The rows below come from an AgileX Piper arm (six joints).
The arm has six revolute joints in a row. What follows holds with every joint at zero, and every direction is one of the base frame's. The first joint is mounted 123 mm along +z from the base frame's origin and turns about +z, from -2.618 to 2.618 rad. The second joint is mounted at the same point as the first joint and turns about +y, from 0 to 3.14 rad. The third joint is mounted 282.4 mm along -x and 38.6 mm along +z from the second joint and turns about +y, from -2.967 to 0 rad. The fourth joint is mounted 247.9 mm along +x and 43.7 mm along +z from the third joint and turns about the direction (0.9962, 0, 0.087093), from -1.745 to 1.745 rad. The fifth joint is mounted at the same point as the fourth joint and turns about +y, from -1.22 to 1.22 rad. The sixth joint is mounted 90.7 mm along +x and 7.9 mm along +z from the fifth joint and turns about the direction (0.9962, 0, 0.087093), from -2.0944 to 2.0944 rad. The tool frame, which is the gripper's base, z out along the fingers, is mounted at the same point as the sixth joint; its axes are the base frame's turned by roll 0, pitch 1.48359 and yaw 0 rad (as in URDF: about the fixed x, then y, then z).
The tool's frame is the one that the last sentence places.
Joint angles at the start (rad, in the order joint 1, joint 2, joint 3, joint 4, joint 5, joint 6):
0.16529, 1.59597, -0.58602, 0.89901, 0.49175, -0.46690
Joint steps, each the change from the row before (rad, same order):
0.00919, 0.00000, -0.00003, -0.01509, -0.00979, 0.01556
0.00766, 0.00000, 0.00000, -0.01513, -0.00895, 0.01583
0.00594, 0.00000, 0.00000, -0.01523, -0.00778, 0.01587
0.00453, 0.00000, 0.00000, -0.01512, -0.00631, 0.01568
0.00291, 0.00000, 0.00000, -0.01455, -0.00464, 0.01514
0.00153, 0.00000, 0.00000, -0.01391, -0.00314, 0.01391
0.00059, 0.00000, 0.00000, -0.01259, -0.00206, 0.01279
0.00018, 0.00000, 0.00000, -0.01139, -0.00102, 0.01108
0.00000, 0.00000, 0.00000, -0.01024, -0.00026, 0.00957
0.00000, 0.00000, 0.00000, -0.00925, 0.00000, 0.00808
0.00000, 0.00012, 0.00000, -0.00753, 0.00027, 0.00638
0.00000, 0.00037, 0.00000, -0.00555, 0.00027, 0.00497
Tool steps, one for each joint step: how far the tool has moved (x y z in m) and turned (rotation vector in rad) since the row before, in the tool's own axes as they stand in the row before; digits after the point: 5 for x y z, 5 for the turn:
0.00051, 0.00089, 0.00072, 0.00906, -0.00165, -0.00589
0.00040, 0.00063, 0.00058, 0.00876, -0.00182, -0.00439
0.00028, 0.00034, 0.00044, 0.00842, -0.00173, -0.00300
0.00023, 0.00013, 0.00033, 0.00787, -0.00121, -0.00190
0.00016, -0.00011, 0.00020, 0.00717, -0.00062, -0.00052
0.00011, -0.00031, 0.00010, 0.00653, -0.00003, 0.00003
0.00007, -0.00041, 0.00004, 0.00574, 0.00028, 0.00092
0.00009, -0.00042, 0.00001, 0.00495, 0.00084, 0.00065
0.00011, -0.00039, 0.00000, 0.00426, 0.00126, 0.00034
0.00012, -0.00034, 0.00000, 0.00378, 0.00133, -0.00026
0.00012, -0.00028, 0.00003, 0.00304, 0.00142, -0.00037
0.00011, -0.00023, 0.00008, 0.00232, 0.00135, 0.00008

